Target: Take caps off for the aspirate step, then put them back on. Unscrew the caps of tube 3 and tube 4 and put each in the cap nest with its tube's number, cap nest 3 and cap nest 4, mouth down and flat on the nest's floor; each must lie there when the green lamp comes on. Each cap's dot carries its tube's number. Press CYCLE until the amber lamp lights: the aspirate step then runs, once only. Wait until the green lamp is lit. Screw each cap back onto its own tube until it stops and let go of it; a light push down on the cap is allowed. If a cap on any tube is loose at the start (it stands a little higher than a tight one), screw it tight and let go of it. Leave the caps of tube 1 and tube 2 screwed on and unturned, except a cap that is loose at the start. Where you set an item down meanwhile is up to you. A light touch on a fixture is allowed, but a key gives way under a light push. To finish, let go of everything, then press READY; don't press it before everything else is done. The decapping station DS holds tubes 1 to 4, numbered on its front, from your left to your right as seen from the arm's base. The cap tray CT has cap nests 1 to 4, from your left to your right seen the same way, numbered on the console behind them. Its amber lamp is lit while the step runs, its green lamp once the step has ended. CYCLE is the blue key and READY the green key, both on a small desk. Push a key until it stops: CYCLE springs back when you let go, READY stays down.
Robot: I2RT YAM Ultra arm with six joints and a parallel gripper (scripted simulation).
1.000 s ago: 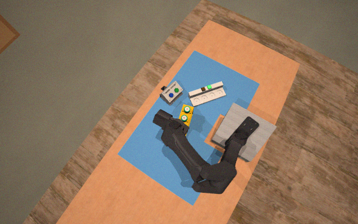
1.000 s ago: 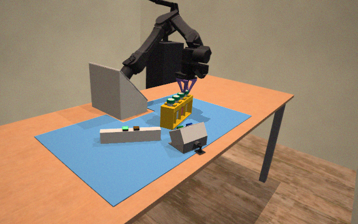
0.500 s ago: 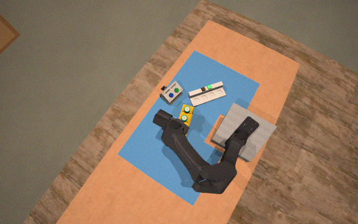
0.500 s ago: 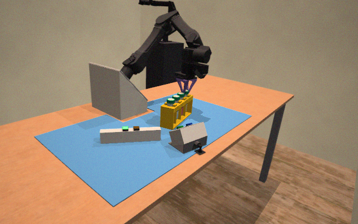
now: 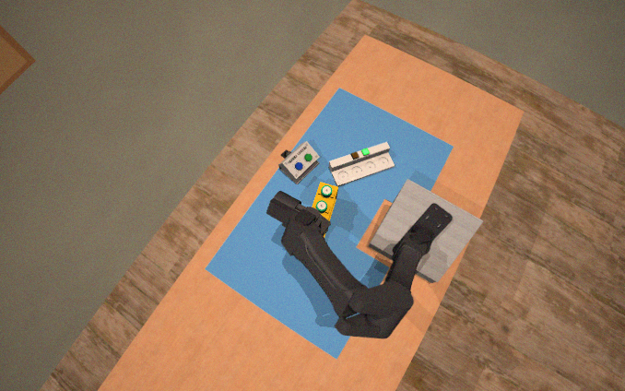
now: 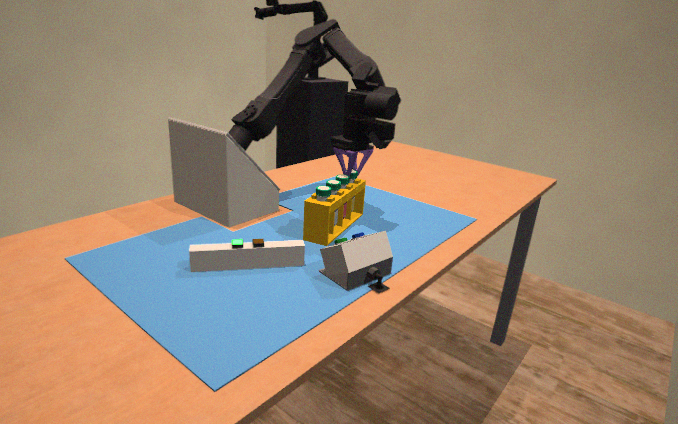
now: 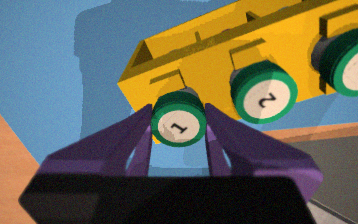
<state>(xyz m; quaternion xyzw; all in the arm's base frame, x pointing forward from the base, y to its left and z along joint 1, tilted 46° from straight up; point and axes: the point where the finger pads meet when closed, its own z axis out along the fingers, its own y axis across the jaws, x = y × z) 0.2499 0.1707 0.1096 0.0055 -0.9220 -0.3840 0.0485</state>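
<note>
Right now the cap 2 is 2 cm ahead of my hand and 5 cm to the right of it. The rest, counted from my hand: cap 3: 3 cm ahead, 10 cm to the right; cap 4: 5 cm ahead, 15 cm to the right; blue key: 19 cm ahead, 18 cm to the right, 5 cm below.
</note>
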